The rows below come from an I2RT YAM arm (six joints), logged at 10 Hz.
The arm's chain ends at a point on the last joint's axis. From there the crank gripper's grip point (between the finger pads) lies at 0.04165 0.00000 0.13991 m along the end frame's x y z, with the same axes.
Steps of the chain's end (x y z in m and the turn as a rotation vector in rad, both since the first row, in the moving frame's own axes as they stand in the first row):
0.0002 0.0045 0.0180 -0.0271 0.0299 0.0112
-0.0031 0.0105 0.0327 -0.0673 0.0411 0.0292
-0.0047 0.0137 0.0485 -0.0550 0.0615 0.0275
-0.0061 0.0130 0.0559 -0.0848 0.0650 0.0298
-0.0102 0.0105 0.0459 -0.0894 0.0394 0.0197
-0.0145 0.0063 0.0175 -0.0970 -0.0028 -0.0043
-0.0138 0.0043 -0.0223 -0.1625 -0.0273 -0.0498
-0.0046 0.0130 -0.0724 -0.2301 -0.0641 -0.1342
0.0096 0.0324 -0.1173 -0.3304 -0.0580 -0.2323
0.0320 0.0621 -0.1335 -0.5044 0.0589 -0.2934
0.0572 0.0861 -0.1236 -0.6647 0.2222 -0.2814
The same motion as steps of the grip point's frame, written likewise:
0.0043 0.0088 0.0166 -0.0271 0.0299 0.0112
0.0025 0.0211 0.0305 -0.0673 0.0411 0.0292
0.0037 0.0226 0.0454 -0.0550 0.0615 0.0275
0.0027 0.0261 0.0523 -0.0848 0.0650 0.0298
-0.0049 0.0238 0.0436 -0.0894 0.0394 0.0197
-0.0149 0.0197 0.0170 -0.0970 -0.0028 -0.0043
-0.0171 0.0250 -0.0229 -0.1625 -0.0273 -0.0498
-0.0118 0.0402 -0.0731 -0.2301 -0.0641 -0.1342
0.0058 0.0693 -0.1211 -0.3304 -0.0580 -0.2323
0.0480 0.1154 -0.1503 -0.5044 0.0589 -0.2934
0.0953 0.1528 -0.1610 -0.6647 0.2222 -0.2814

